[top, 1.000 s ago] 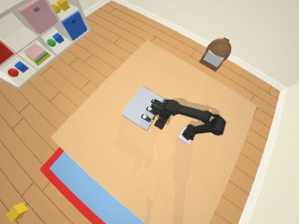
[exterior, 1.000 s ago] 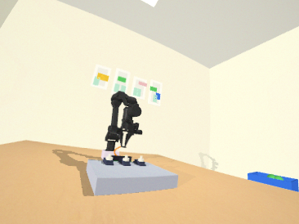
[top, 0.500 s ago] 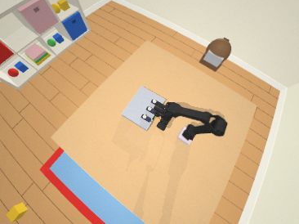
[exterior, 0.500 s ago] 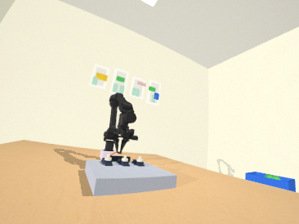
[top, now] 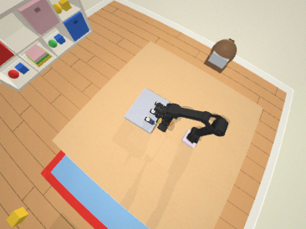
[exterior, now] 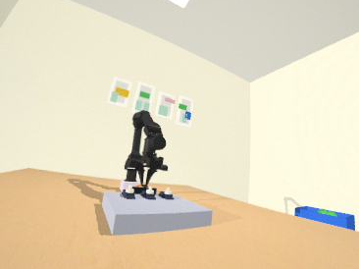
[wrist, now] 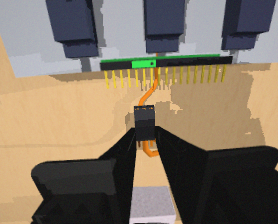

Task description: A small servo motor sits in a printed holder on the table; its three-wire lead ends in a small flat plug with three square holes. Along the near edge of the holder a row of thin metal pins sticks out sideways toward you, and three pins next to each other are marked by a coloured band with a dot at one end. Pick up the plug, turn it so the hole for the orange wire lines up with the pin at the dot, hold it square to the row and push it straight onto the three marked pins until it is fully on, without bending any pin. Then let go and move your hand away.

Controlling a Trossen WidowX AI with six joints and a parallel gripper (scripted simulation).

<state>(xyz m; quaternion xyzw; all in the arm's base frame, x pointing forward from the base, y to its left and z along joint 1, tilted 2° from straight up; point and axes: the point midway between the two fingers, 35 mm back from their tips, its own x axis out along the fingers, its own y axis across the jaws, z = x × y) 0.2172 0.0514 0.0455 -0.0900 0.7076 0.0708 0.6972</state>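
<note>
Right now the green band is 6 cm ahead of my gripper tip and 1 cm to the left of it. From my gripper tip the other things lie so: grey printed holder 22 cm ahead, 5 cm below, 3 cm to the left.
</note>
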